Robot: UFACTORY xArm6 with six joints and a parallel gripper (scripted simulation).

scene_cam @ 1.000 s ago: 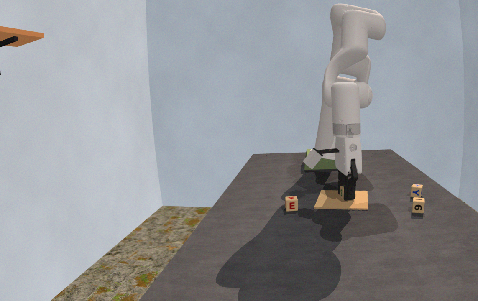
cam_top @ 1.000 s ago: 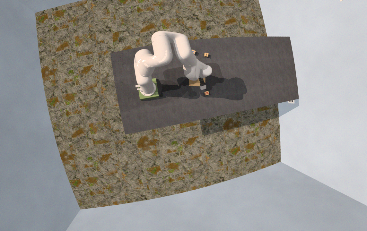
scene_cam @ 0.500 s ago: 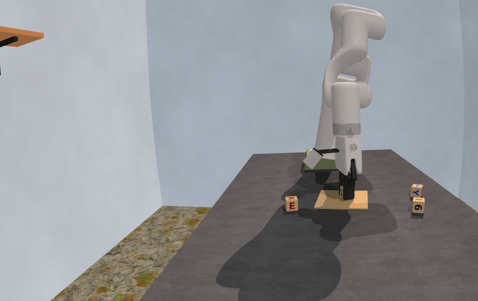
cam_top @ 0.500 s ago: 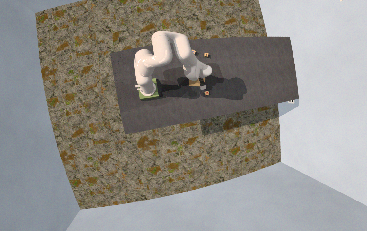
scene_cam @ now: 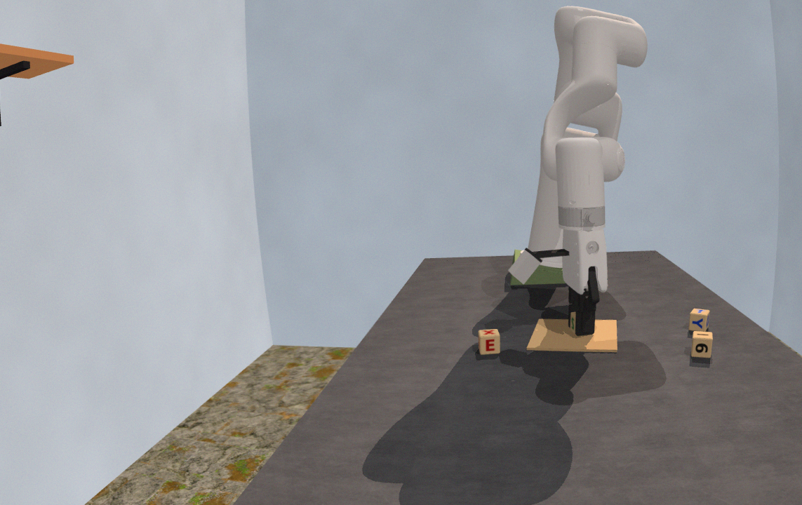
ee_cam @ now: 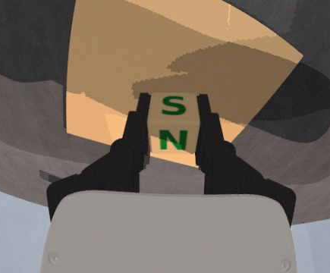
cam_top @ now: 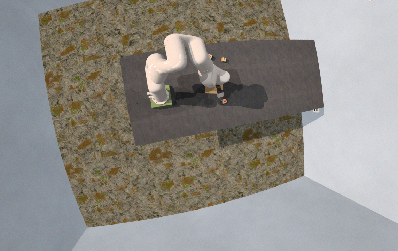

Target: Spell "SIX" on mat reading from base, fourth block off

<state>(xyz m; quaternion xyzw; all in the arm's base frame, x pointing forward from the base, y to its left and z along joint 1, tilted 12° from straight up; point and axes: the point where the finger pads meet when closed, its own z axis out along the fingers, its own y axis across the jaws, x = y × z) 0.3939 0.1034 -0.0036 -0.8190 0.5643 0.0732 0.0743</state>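
Right now my hand is 2 cm above the tan mat, 1 cm to the left of it and 1 cm short of it. Round my hand: X block: 14 cm to the right, 9 cm ahead, 1 cm below; then S block: 1 cm below; then blue-lettered block: 21 cm to the left, 3 cm behind, 1 cm below.
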